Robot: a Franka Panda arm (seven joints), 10 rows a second.
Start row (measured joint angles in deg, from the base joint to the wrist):
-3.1 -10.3 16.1 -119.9 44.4 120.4 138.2
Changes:
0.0 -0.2 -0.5 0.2 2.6 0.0 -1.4
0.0 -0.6 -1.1 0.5 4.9 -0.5 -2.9
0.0 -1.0 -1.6 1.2 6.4 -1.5 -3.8
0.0 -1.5 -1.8 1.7 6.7 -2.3 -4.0
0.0 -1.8 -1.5 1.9 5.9 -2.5 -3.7
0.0 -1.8 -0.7 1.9 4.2 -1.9 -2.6
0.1 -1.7 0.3 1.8 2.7 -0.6 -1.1
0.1 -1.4 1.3 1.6 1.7 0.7 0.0
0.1 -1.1 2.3 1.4 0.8 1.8 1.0
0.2 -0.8 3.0 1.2 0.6 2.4 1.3
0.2 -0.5 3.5 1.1 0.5 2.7 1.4
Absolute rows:
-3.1 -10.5 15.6 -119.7 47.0 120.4 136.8
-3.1 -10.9 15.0 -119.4 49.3 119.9 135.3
-3.1 -11.3 14.5 -118.7 50.8 118.9 134.4
-3.1 -11.8 14.3 -118.2 51.1 118.1 134.2
-3.1 -12.1 14.6 -118.0 50.3 117.9 134.5
-3.1 -12.1 15.4 -118.0 48.6 118.5 135.6
-3.0 -12.0 16.4 -118.1 47.1 119.8 137.1
-3.0 -11.7 17.4 -118.3 46.1 121.1 138.2
-3.0 -11.4 18.4 -118.5 45.2 122.2 139.2
-2.9 -11.1 19.1 -118.7 45.0 122.8 139.5
-2.9 -10.8 19.6 -118.8 44.9 123.1 139.6

